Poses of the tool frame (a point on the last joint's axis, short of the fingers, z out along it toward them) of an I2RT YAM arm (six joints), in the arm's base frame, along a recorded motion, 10 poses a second.
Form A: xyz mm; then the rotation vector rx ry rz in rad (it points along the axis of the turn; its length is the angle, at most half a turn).
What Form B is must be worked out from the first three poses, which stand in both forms.
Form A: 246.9, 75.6, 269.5, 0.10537, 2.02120, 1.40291
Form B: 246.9, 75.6, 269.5, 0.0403, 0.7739, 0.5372, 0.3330
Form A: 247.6, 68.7, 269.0, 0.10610, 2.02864, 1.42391
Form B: 247.6, 68.7, 269.0, 0.0405, 0.7735, 0.5429, 0.3244
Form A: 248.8, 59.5, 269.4, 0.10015, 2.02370, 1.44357
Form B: 248.8, 59.5, 269.4, 0.0381, 0.7704, 0.5495, 0.3211
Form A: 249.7, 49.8, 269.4, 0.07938, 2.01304, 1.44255
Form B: 249.7, 49.8, 269.4, 0.0303, 0.7681, 0.5504, 0.3258
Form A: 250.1, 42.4, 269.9, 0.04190, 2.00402, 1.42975
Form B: 250.1, 42.4, 269.9, 0.0160, 0.7674, 0.5475, 0.3332
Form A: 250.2, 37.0, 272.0, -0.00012, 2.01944, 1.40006
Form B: 250.2, 37.0, 272.0, 0.0000, 0.7742, 0.5367, 0.3355
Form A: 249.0, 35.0, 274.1, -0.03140, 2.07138, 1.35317
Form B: 249.0, 35.0, 274.1, -0.0120, 0.7910, 0.5167, 0.3274
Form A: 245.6, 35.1, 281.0, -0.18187, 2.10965, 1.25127
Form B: 245.6, 35.1, 281.0, -0.0697, 0.8083, 0.4794, 0.3345
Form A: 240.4, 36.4, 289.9, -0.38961, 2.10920, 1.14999
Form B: 240.4, 36.4, 289.9, -0.1502, 0.8129, 0.4432, 0.3466
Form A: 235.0, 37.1, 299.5, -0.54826, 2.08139, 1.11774
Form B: 235.0, 37.1, 299.5, -0.2117, 0.8037, 0.4316, 0.3505
